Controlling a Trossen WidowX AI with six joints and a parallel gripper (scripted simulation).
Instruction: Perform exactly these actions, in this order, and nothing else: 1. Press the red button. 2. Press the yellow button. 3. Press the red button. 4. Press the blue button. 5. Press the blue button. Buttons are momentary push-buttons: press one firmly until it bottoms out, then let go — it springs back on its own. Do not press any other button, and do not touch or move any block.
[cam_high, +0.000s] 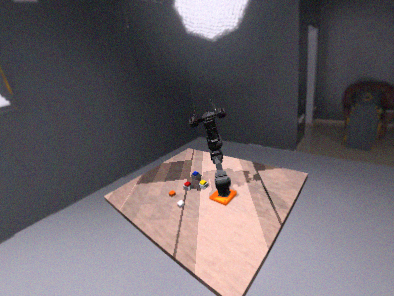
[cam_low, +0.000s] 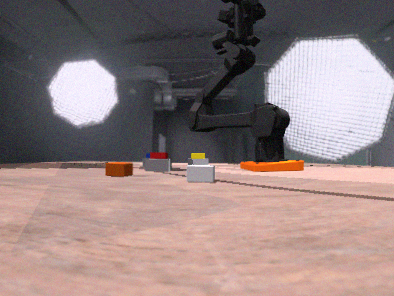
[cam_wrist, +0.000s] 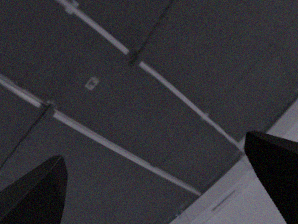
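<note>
The red button lies 210 mm ahead of my gripper tip, 10 mm to the right of it and 530 mm below it. The rest, counted from my gripper tip: light grey block: 160 mm ahead, 150 mm to the left, 550 mm below; yellow button: 120 mm ahead, 60 mm to the right, 530 mm below; blue button: 230 mm ahead, 140 mm to the right, 530 mm below.
</note>
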